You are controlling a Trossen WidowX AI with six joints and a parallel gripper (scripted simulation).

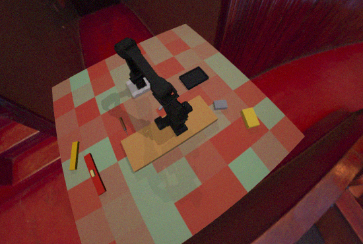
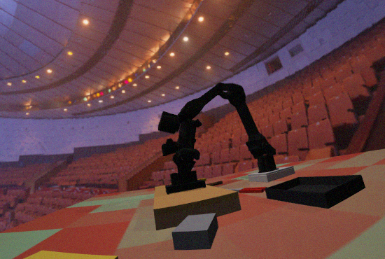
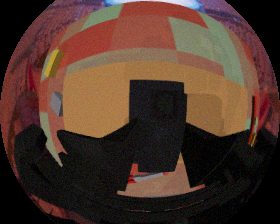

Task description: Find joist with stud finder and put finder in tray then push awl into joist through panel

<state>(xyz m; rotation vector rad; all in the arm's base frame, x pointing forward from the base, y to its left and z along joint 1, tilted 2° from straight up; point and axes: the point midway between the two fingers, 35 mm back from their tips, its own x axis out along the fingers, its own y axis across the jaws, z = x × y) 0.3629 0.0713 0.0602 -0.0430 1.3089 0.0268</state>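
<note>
Right now the black tray is 24 cm behind my gripper tip, 26 cm to the left of it and 5 cm below it. From my gripper tip the other things lie so: grey block: 1 cm ahead, 29 cm to the left, 5 cm below; then awl: 16 cm behind, 27 cm to the right, 6 cm below; then stud finder: 1 cm ahead, 2 cm above.
</note>
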